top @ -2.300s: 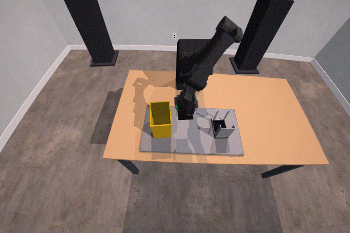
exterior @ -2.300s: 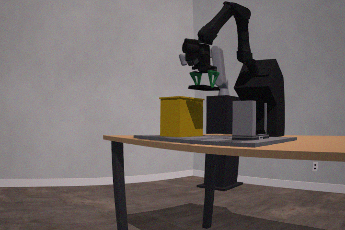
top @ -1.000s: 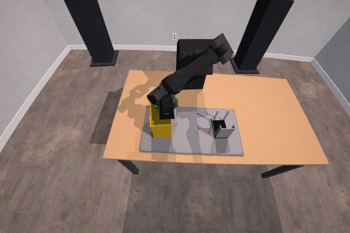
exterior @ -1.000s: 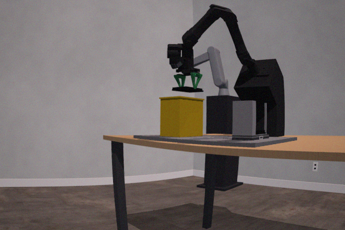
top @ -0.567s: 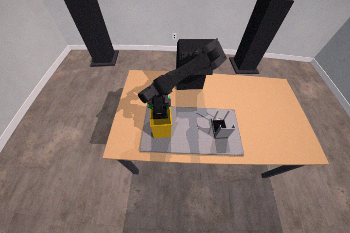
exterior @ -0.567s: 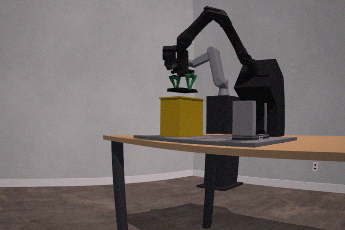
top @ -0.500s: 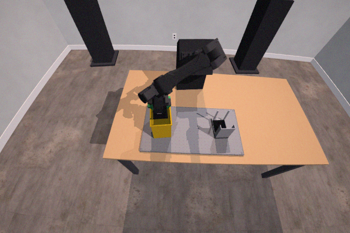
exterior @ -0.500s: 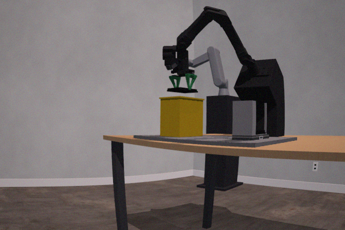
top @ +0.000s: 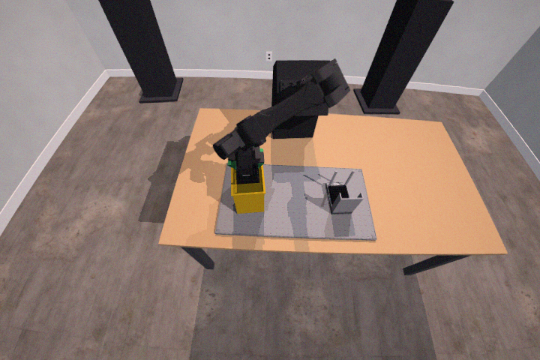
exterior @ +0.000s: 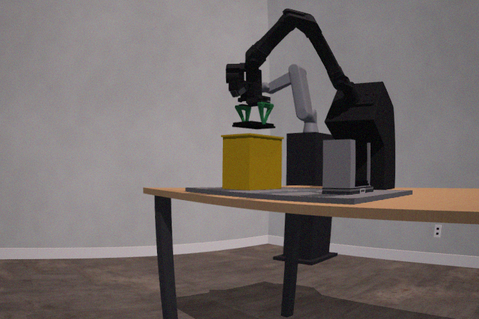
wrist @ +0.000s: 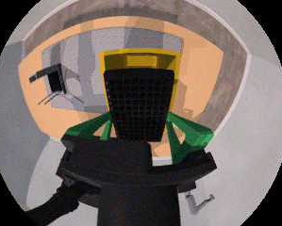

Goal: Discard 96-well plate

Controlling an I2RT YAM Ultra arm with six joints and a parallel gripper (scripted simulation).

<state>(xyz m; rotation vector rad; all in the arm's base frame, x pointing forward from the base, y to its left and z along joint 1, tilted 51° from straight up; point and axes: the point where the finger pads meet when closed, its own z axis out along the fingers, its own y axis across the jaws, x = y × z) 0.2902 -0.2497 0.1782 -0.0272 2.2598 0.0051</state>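
The yellow plastics bin W1 is 14 cm below my hand.
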